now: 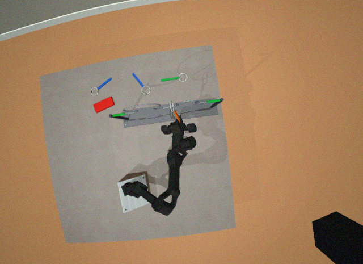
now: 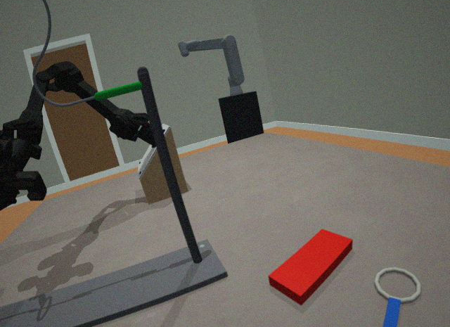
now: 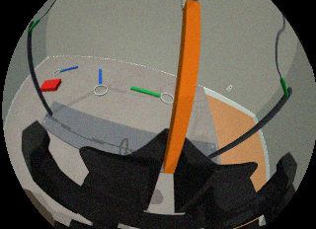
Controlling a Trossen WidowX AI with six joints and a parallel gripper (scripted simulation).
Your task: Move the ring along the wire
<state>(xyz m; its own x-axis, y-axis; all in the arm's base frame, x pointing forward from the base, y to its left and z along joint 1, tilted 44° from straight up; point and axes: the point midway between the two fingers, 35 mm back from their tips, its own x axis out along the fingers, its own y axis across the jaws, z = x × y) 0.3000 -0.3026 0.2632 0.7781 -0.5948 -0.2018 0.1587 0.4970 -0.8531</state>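
My gripper tip is now 2 cm short of the ring with orange handle, 2 cm to the right of it and 9 cm below it. The rest, counted from my gripper tip: green-handled ring (26 cm ahead, 5 cm to the right, 19 cm below); red block (23 cm ahead, 48 cm to the left, 18 cm below).
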